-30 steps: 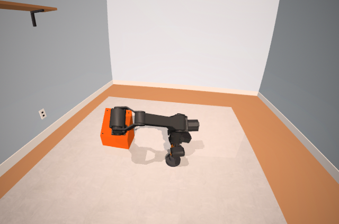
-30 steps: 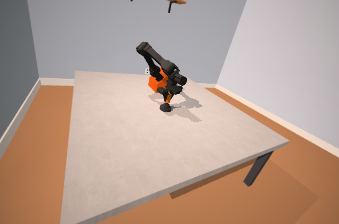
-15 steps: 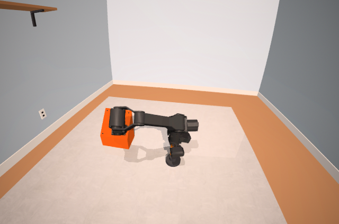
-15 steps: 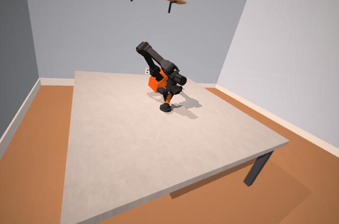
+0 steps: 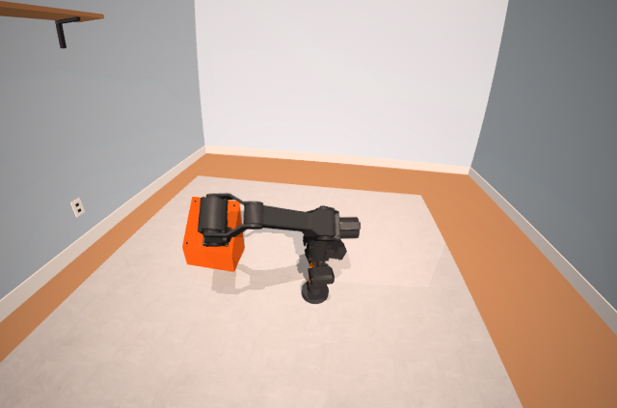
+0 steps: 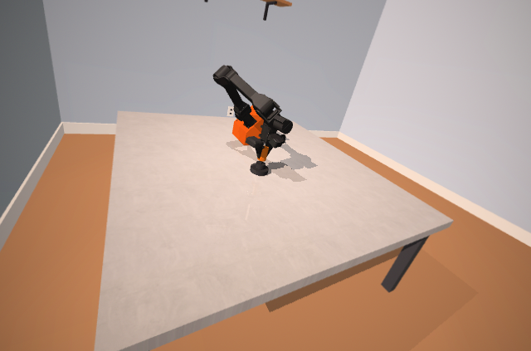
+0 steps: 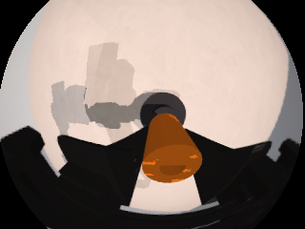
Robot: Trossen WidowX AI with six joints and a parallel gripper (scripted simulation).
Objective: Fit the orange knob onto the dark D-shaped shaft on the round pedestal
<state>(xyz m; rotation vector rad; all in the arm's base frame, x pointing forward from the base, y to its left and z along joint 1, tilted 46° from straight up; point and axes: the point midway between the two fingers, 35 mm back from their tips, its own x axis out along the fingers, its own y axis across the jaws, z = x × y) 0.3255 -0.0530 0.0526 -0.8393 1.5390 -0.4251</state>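
The orange knob lies 2 cm above my gripper tip. Round my gripper tip: shaft (4 cm below).
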